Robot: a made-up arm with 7 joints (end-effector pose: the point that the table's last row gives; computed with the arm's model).
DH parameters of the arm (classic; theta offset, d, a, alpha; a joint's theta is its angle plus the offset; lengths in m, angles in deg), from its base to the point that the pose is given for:
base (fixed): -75.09 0 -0.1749 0
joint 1: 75.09 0.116 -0.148 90
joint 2: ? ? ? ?
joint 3: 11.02 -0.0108 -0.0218 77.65
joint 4: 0 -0.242 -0.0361 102.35
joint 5: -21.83 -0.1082 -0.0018 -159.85
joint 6: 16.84 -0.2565 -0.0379 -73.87
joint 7: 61.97 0.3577 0 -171.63
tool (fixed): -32.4 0.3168 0 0
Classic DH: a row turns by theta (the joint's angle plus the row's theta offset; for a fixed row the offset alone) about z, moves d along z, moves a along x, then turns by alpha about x.
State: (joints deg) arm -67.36 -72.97 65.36 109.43 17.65 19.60 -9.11
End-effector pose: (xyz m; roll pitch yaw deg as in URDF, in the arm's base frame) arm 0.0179 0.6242 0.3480 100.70 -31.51 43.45
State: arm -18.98 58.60 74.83 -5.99 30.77 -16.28 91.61
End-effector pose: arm -0.2809 0.1828 -0.2588 -61.83 5.13 -127.39
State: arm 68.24 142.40 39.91 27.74 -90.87 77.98 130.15
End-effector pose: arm -0.1150 0.3000 0.1438 113.55 40.82 -179.35
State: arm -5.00 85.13 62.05 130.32 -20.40 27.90 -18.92
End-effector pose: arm -0.0940 0.4572 -0.0989 -105.14 21.27 77.47
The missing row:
joint 2: 0 -0.018 -0.009 -90
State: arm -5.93 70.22 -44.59 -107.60 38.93 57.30 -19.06
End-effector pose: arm -0.1680 0.5804 0.2018 171.22 -2.84 86.10
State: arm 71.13 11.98 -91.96 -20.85 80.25 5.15 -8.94
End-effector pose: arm -0.0875 0.4329 -0.0062 -155.39 52.57 51.44
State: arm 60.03 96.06 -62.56 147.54 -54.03 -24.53 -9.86
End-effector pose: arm -0.1021 0.0615 0.4289 122.77 -63.92 -65.38
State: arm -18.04 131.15 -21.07 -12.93 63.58 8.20 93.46
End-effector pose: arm 0.0356 0.5246 0.1901 104.40 50.56 33.88
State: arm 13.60 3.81 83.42 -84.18 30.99 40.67 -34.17
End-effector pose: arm -0.5034 -0.1313 0.0876 -131.13 24.80 -139.13
